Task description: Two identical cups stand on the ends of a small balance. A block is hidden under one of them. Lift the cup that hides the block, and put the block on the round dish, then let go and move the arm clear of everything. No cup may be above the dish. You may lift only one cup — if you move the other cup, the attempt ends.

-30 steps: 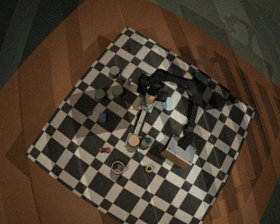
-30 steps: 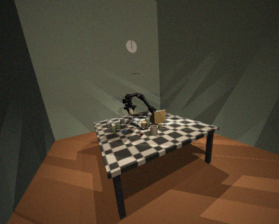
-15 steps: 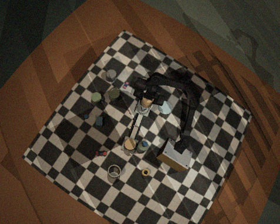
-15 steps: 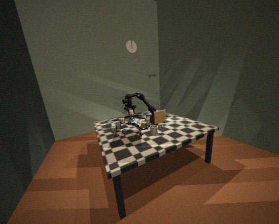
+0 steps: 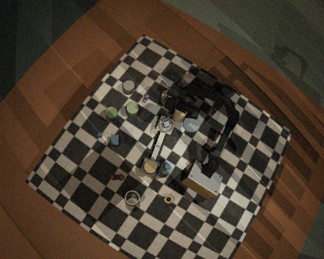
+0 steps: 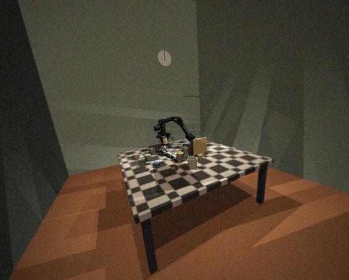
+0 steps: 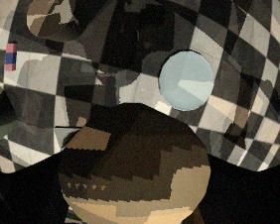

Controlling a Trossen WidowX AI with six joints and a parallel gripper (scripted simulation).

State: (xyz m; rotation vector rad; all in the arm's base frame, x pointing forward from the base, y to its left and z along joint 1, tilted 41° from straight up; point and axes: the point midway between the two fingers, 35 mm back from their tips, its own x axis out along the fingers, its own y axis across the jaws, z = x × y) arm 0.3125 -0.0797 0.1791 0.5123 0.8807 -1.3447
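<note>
My gripper tip is 14 cm above the pale blue round dish, 9 cm past it and 6 cm to the left of it. Also, from my gripper tip: small balance (19 cm to the left, 12 cm below); then blue cube (31 cm to the left, 22 cm ahead, 12 cm below); then cup (34 cm to the left, 8 cm below, 4 cm behind).
</note>
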